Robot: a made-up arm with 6 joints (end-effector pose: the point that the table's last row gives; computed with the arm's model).
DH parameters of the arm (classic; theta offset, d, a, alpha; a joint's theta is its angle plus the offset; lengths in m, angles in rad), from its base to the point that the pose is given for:
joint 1: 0 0.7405 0.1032 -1.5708
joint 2: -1.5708 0 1.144 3.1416
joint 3: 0 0 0.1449 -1.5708
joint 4: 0 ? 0 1.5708
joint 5: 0 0 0 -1.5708
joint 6: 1.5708 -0.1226 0 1.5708
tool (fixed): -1.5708 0 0 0
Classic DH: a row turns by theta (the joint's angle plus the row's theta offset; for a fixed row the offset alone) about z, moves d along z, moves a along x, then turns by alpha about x.
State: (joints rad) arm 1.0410 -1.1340 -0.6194 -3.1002 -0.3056 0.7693
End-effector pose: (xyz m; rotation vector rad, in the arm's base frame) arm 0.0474 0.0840 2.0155 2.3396 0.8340 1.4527
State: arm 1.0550 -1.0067 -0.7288 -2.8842 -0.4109 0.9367
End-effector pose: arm 0.1449 0.2809 1.8885 1.9595 0.7029 1.4026
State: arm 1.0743 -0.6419 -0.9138 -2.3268 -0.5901 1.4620
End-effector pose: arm 0.2869 0.6337 1.5002 0.8217 0.5588 1.4490
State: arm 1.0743 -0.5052 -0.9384 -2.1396 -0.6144 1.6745
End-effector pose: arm 0.3183 0.7126 1.3749 0.4154 0.5138 1.5130
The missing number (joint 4, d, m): -1.1689
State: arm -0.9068 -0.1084 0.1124 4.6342 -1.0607 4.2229
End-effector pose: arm 0.7895 -0.8358 2.2964 -2.7743 -0.2863 -0.2015
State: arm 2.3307 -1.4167 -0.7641 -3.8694 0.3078 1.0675
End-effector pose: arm 0.0350 -0.0727 1.7899 -0.9343 -2.6195 -0.7808
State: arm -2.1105 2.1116 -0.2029 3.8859 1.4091 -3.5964
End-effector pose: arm -0.2349 -0.2327 -0.7611 -1.7435 -2.2515 -0.4051
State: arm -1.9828 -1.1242 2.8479 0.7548 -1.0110 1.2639
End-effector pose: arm 0.6195 1.5953 0.2769 1.0077 1.2061 1.4651
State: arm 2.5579 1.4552 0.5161 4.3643 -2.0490 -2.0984
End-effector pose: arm -1.7615 1.0408 0.0821 -1.5372 1.6486 -1.8833
